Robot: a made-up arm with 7 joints.
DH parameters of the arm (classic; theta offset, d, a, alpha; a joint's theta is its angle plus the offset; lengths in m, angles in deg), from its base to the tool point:
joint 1: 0 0.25 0 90
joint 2: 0 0.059 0 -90
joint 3: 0 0.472 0.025 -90
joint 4: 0 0.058 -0.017 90
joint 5: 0 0.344 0 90
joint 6: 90 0.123 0.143 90
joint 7: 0 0.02 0 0
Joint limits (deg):
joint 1: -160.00..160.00
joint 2: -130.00..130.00
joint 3: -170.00..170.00
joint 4: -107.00..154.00
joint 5: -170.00..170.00
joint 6: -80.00..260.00
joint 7: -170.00..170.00
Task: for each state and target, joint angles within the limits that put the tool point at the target. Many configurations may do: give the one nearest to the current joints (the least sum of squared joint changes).
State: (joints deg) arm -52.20 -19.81 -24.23 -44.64 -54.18 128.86 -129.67
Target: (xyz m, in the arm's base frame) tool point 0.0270 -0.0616 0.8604
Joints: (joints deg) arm -57.45 -33.10 -2.34 -40.35 -40.17 136.14 -129.67
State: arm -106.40 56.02 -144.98 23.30 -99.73 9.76 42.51
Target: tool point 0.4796 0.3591 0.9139
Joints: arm -129.24 57.29 -132.04 -25.88 -94.76 -1.15 42.51
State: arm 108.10 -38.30 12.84 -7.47 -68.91 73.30 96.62
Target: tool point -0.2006 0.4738 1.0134
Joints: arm 109.07 -43.31 12.94 3.15 -69.23 63.02 96.62
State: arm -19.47 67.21 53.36 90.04 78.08 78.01 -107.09
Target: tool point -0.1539 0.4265 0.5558
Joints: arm -26.63 77.90 70.03 89.92 82.23 74.10 -107.09
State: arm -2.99 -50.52 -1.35 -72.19 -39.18 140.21 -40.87
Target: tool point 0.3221 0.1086 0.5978
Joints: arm 7.39 -74.82 -16.18 -65.13 -46.84 140.77 -40.87
